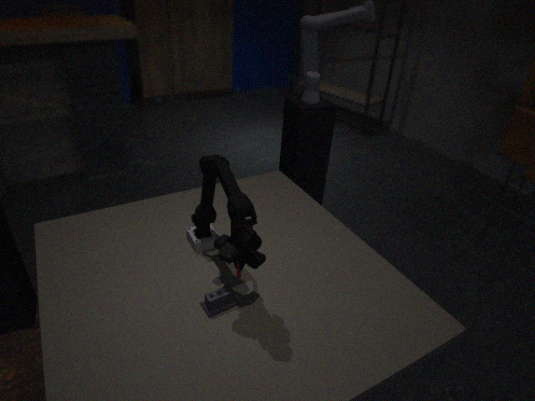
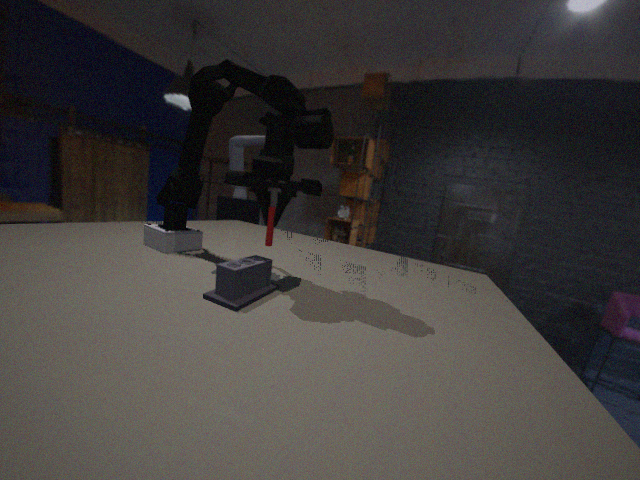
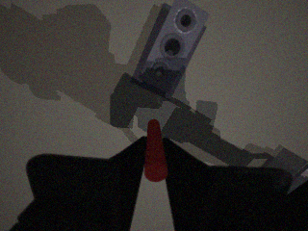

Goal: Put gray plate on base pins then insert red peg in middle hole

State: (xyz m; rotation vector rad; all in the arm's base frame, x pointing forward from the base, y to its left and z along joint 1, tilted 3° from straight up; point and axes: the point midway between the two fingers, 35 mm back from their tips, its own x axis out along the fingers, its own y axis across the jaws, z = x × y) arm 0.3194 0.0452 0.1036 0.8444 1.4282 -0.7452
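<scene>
Right now the gray plate is 80 mm to the right of my gripper tip, 70 mm below it and 40 mm ahead of it. From my gripper tip the other things lie so: dark flat base 100 mm below, 80 mm to the right, 40 mm ahead; red peg right at my gripper tip.
</scene>
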